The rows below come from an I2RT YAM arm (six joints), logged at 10 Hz.
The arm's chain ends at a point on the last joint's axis. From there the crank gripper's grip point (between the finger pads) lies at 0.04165 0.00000 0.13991 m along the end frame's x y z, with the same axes.
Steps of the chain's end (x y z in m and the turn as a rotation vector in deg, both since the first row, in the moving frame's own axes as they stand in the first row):
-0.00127, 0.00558, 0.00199, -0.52, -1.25, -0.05
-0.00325, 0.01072, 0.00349, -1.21, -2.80, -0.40
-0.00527, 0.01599, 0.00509, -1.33, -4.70, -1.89
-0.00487, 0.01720, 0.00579, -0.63, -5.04, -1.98
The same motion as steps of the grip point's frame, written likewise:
-0.00433, 0.00682, 0.00286, -0.52, -1.25, -0.05
-0.01012, 0.01343, 0.00533, -1.21, -2.80, -0.40
-0.01684, 0.01809, 0.00801, -1.33, -4.70, -1.89
-0.01732, 0.01753, 0.00891, -0.63, -5.04, -1.98

